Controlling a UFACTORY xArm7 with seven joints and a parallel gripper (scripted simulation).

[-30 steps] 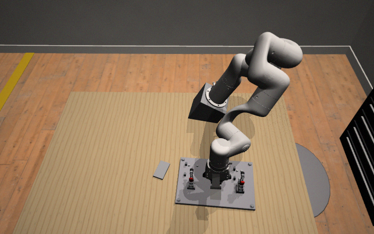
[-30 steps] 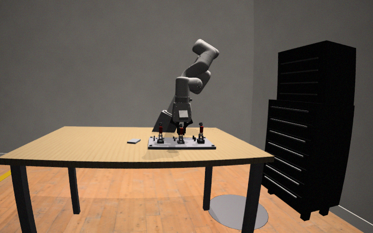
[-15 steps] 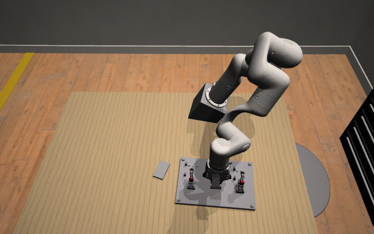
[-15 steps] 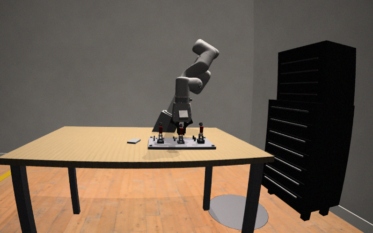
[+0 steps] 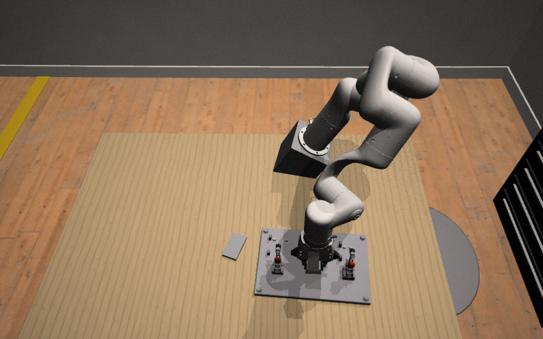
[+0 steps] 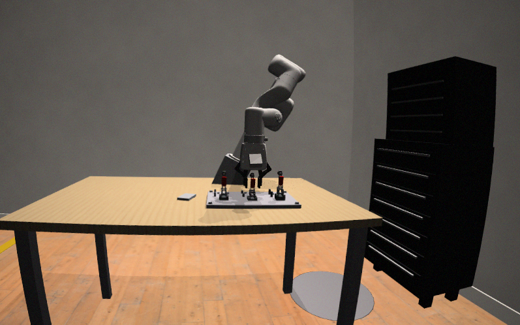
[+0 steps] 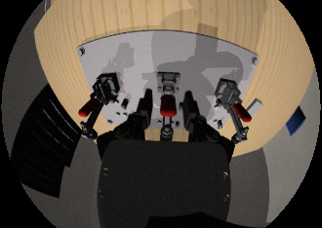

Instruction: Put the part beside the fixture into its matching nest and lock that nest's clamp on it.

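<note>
My gripper is now 240 mm to the left of the grey flat part, 130 mm past it and 80 mm above it.
</note>
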